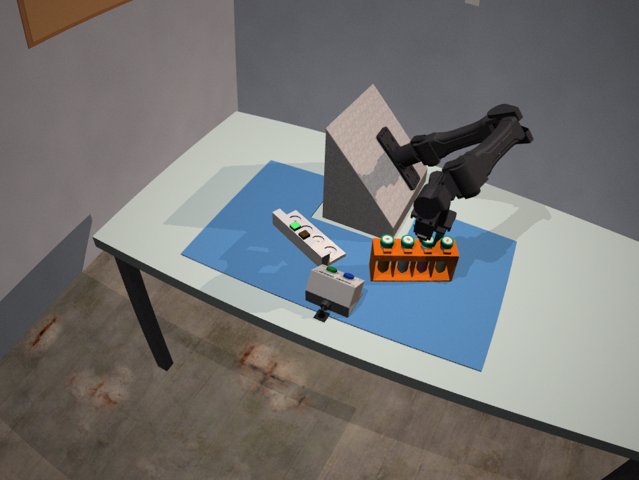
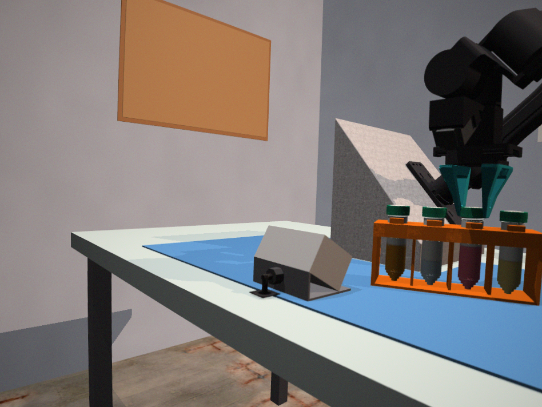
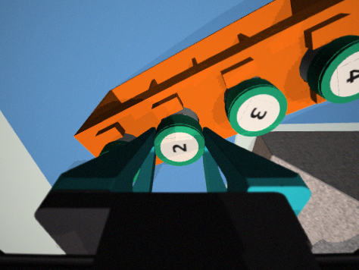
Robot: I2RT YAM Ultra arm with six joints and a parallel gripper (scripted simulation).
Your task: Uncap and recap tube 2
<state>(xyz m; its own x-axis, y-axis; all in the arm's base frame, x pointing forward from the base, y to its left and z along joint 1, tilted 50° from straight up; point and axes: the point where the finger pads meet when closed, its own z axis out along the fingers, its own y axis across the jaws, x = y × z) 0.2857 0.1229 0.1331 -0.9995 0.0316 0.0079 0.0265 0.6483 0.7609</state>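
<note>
The cap 2 is right at my hand. From my hand the other things lie so: cap 3: 2 cm ahead, 5 cm to the right; cap 4: 4 cm ahead, 9 cm to the right; cap 1: 2 cm behind, 5 cm to the left.
</note>
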